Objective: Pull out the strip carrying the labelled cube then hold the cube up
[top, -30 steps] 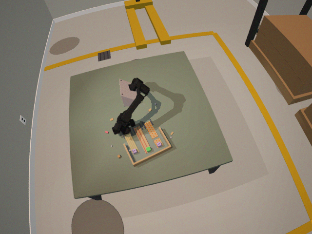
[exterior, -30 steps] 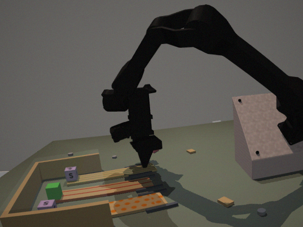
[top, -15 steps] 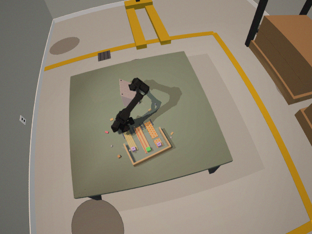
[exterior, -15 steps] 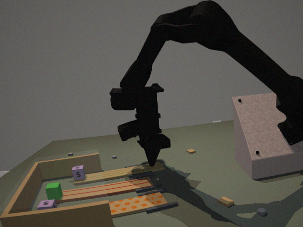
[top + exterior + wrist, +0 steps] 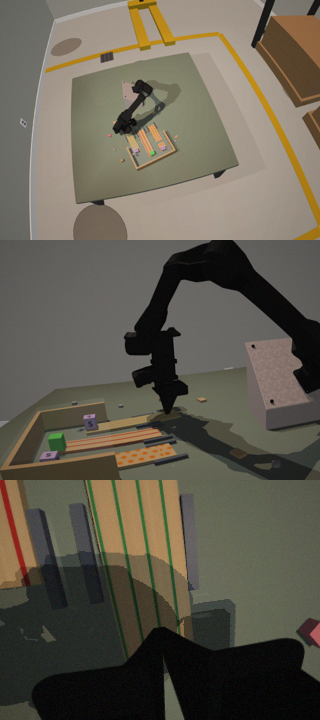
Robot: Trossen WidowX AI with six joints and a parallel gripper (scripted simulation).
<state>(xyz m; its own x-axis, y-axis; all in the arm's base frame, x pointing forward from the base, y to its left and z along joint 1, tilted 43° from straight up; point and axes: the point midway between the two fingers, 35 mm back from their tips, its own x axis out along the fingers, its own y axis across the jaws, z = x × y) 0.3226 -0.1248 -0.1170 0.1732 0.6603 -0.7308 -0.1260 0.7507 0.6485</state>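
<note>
The pink block is 15 cm to the right of my gripper tip and 1 cm behind it.
</note>
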